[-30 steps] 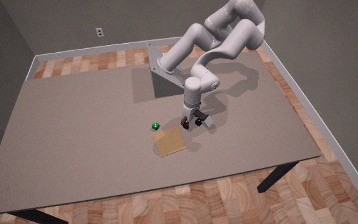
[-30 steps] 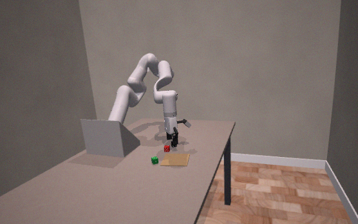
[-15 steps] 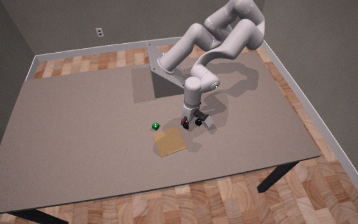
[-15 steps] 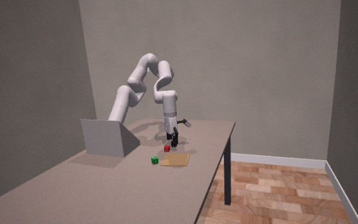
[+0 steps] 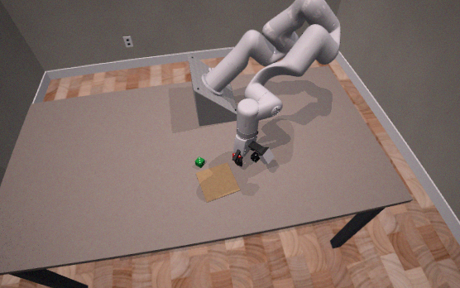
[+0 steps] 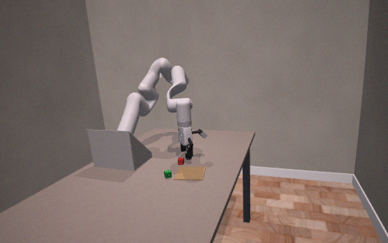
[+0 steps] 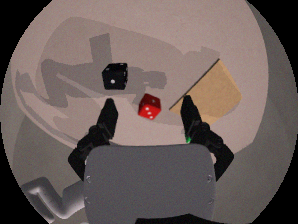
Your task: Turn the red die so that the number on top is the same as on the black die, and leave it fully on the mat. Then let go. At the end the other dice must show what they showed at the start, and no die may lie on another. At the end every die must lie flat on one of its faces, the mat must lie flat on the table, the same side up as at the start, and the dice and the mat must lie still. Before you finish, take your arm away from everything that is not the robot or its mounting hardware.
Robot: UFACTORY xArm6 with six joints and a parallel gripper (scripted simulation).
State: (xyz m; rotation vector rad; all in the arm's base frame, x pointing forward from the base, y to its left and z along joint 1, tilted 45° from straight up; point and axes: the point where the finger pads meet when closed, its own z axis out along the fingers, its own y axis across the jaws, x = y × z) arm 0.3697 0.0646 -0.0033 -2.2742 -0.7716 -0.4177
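Now: hand 40 mm above the red die, 30 mm past it and 20 mm to the left of it. The rest, counted from my hand: black die 50 mm to the left, 40 mm below, 10 mm behind; then green die 180 mm to the right, 50 mm behind, 40 mm below; then tan mat 130 mm to the right, 60 mm below, 50 mm ahead.
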